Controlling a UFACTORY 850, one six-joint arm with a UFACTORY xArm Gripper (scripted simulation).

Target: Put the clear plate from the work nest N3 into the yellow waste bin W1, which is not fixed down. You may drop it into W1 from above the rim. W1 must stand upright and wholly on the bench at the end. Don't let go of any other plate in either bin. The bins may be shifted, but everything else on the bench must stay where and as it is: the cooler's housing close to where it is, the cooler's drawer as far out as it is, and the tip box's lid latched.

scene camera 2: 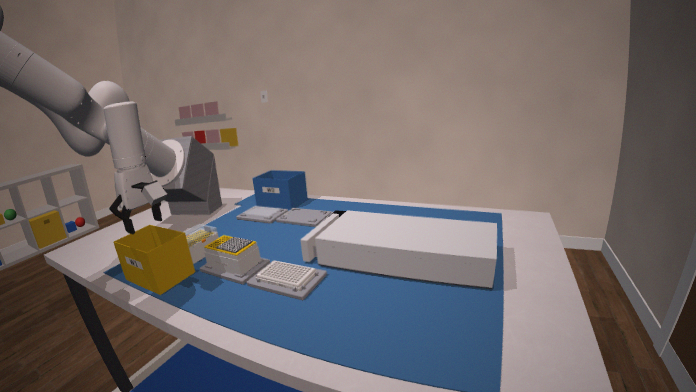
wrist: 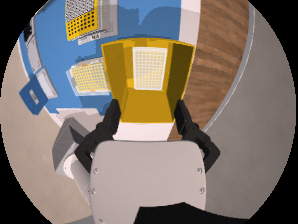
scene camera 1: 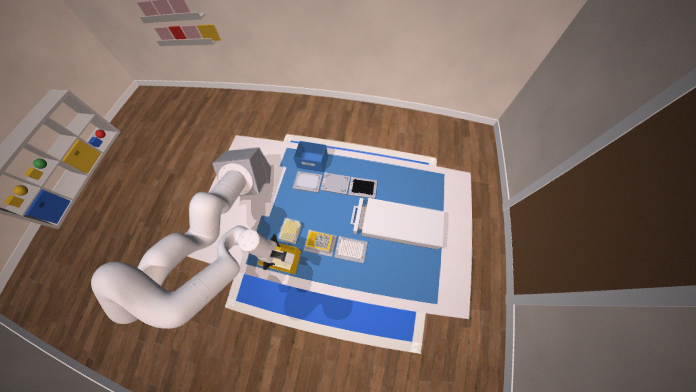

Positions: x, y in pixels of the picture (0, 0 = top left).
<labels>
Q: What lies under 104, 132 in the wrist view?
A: My gripper.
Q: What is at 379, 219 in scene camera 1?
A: A white cooler.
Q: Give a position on a yellow bin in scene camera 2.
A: At 158, 270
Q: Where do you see a blue bin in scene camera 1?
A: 305, 150
</labels>
